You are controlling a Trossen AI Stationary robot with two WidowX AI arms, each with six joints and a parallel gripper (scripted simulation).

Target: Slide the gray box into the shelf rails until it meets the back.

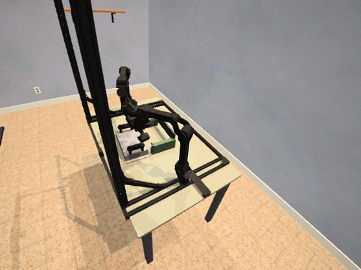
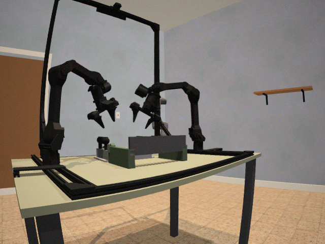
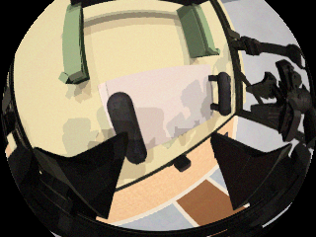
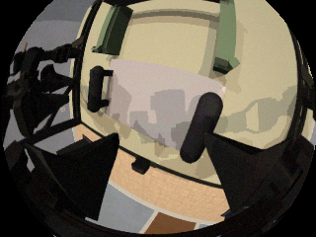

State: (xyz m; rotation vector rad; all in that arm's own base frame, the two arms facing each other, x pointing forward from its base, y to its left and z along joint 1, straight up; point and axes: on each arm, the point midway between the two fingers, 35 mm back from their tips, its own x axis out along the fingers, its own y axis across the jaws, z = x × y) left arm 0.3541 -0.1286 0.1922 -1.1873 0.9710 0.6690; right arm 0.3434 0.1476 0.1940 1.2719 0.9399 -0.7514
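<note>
My right gripper is now 10 mm past the gray box, 110 mm to the right of it and 160 mm above it. Also, from my right hand: gray back plate (280 mm ahead, 120 mm to the left, 120 mm below).
Now: the gray box 3 cm behind my left hand, 11 cm to the right of it and 16 cm below it. Round my left hand: gray back plate 26 cm ahead, 10 cm to the right, 12 cm below.
</note>
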